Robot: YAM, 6 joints.
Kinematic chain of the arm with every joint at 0, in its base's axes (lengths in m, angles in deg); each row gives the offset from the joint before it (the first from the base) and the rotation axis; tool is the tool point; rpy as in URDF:
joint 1: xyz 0 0 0.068 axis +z
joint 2: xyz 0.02 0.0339 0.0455 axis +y
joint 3: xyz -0.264 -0.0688 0 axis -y
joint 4: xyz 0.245 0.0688 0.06 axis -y
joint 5: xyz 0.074 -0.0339 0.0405 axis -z
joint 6: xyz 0.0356 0 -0.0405 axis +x
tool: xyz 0 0 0 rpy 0 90 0
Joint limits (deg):
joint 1: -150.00..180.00
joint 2: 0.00..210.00
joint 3: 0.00..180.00
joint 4: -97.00..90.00
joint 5: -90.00..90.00
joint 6: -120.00..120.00
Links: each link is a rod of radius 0.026 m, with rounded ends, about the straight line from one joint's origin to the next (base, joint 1, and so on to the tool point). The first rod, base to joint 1, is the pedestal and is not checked.
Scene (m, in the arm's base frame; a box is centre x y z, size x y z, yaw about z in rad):
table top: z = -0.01
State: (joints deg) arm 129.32 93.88 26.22 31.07 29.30 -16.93
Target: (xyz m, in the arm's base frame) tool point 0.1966 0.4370 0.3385
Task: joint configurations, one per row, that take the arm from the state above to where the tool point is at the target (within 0.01 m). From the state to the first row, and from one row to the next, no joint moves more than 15 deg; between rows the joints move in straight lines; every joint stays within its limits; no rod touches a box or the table.
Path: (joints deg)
1: 116.99 97.91 39.13 32.29 28.77 -16.93
2: 104.67 101.93 52.04 33.50 28.24 -16.93
3: 92.34 105.96 64.94 34.72 27.71 -16.93
4: 80.01 109.98 77.85 35.93 27.17 -16.93
5: 67.69 114.01 90.76 37.15 26.64 -16.93

